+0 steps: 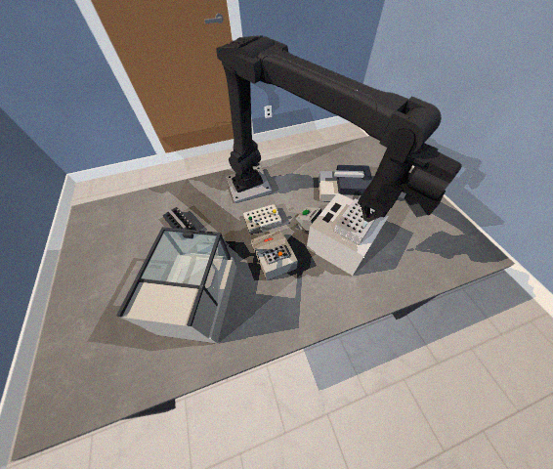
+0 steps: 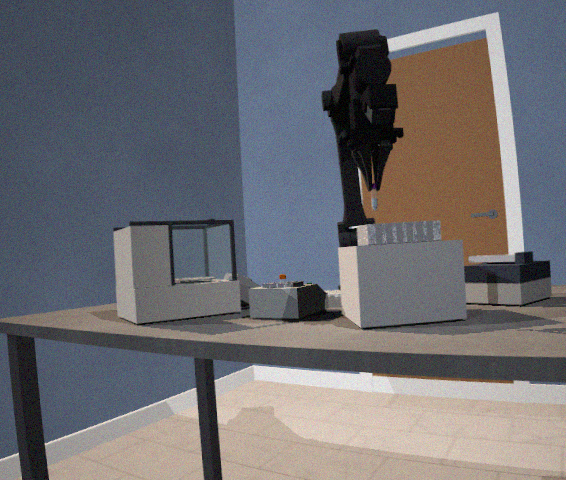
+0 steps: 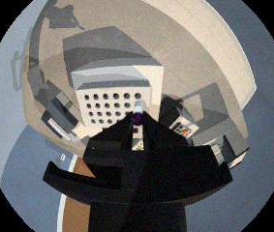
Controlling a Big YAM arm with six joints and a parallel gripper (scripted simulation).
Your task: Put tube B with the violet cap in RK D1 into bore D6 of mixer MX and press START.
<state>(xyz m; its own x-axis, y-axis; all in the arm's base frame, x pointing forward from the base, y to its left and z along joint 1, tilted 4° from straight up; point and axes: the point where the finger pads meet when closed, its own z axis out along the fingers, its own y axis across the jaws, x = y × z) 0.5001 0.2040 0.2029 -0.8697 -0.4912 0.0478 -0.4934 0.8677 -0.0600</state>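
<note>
Now: hand 20 mm above the tube B. Round my hand: green start key: 200 mm behind, 160 mm below, 60 mm to the right; shaking block: 80 mm below, 50 mm behind, 20 mm to the left; dry block DB: 230 mm to the right, 200 mm below, 120 mm behind.
</note>
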